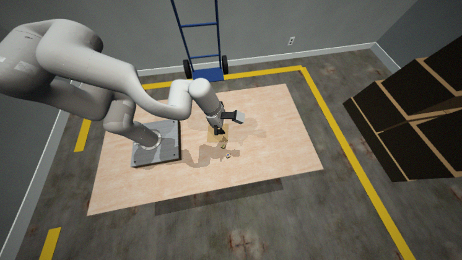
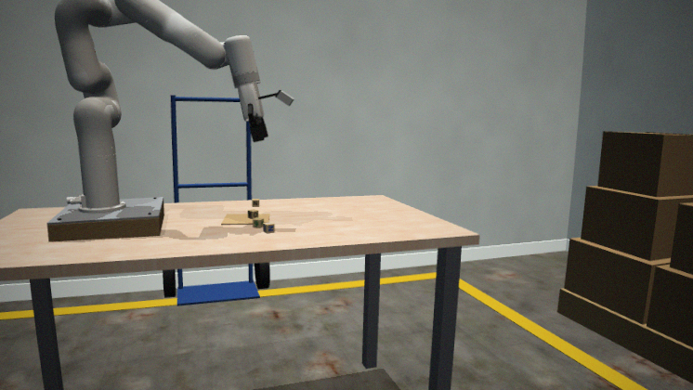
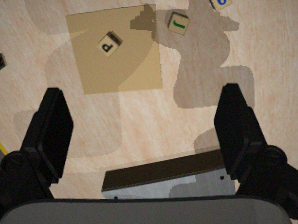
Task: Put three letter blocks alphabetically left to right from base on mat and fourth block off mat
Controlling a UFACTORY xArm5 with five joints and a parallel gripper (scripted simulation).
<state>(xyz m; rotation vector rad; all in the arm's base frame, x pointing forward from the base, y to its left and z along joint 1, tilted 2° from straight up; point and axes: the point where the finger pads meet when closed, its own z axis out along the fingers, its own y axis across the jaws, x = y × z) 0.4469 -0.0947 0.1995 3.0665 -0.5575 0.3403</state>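
Now: the tan mat 260 mm below my hand, 70 mm to the left of it and 30 mm behind it. The rest, counted from my hand: block (290 mm to the left, 250 mm below, 50 mm ahead).
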